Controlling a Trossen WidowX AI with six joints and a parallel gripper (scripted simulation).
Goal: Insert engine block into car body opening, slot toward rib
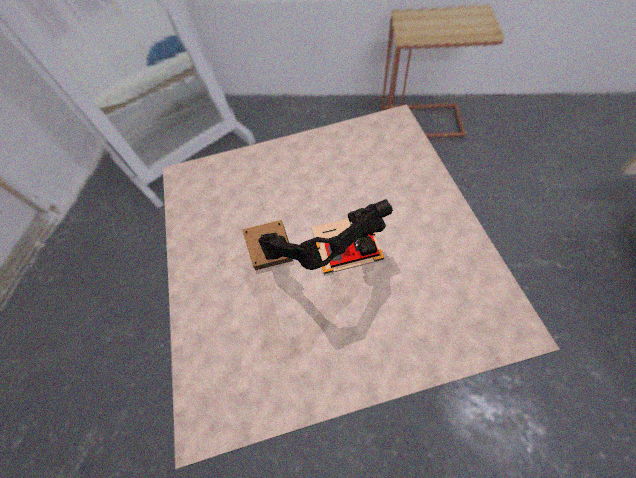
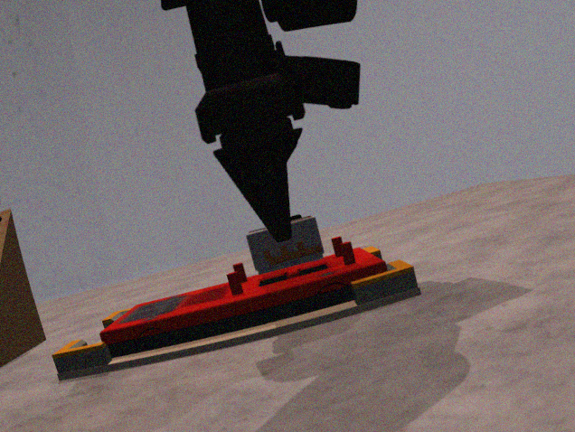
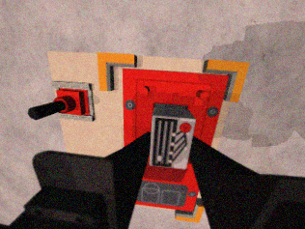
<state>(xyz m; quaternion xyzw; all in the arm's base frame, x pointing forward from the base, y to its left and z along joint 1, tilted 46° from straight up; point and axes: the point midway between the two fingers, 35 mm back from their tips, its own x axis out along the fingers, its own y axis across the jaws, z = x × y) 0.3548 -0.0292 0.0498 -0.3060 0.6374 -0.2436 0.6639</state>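
Right now my gripper tip is 10 mm above the grey engine block.
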